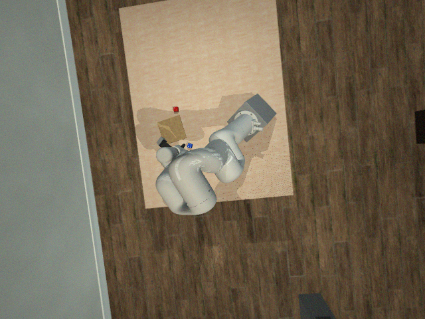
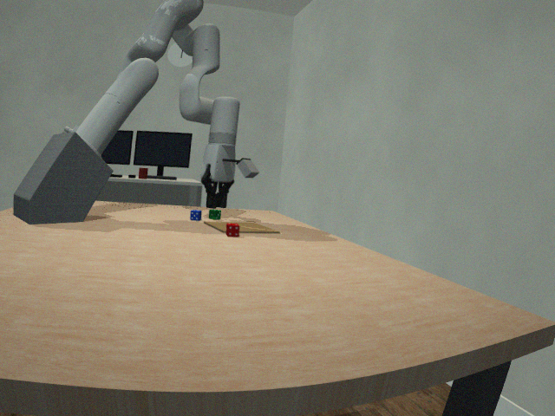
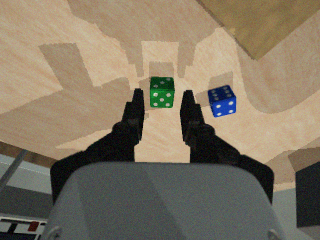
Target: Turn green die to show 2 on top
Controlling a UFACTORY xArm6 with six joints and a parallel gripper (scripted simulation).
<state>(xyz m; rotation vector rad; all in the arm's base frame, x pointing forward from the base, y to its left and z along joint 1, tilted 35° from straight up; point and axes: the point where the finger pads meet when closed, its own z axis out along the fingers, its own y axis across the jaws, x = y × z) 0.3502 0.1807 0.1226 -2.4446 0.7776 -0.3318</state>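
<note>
The green die is 40 mm below my hand. From my hand the other things lie so: tan mat (130 mm to the right, 80 mm ahead, 50 mm below); then blue die (50 mm to the right, 50 mm behind, 40 mm below); then red die (250 mm to the right, 70 mm ahead, 40 mm below).
</note>
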